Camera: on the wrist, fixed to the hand. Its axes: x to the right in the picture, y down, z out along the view.
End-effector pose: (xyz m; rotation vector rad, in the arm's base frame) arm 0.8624 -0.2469 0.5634 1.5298 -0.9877 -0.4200
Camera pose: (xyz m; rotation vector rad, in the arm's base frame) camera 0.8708 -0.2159 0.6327 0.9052 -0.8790 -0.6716
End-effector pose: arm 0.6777 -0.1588 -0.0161 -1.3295 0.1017 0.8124
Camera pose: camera 0.6559 -0.1951 -0.0797 -1.8800 -0.1880 1.0253
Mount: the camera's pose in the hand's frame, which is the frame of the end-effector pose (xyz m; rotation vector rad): -0.0007 0.0641 -0.0416 -0.6280 -0.0940 0.0863
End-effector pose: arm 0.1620 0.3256 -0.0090 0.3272 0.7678 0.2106
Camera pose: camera 0.1277 0.3938 -0.0132 -0.2247 0.5602 0.4986
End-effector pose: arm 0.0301 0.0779 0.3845 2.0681 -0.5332 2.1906
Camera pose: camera -0.0283 0.0307 0.3703 1.8194 -1.1590 1.6574
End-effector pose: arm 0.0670 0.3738 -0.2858 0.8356 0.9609 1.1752
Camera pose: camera 0.0054 0.3873 -0.2427 0.4206 0.4324 1.3927
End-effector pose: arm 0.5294 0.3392 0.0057 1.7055 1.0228 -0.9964
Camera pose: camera 0.5961 0.3610 0.0360 1.1610 1.0502 -0.6020
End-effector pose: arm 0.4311 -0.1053 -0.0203 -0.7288 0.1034 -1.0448
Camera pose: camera 0.4618 -0.1067 -0.0903 -1.3270 0.3898 -0.8938
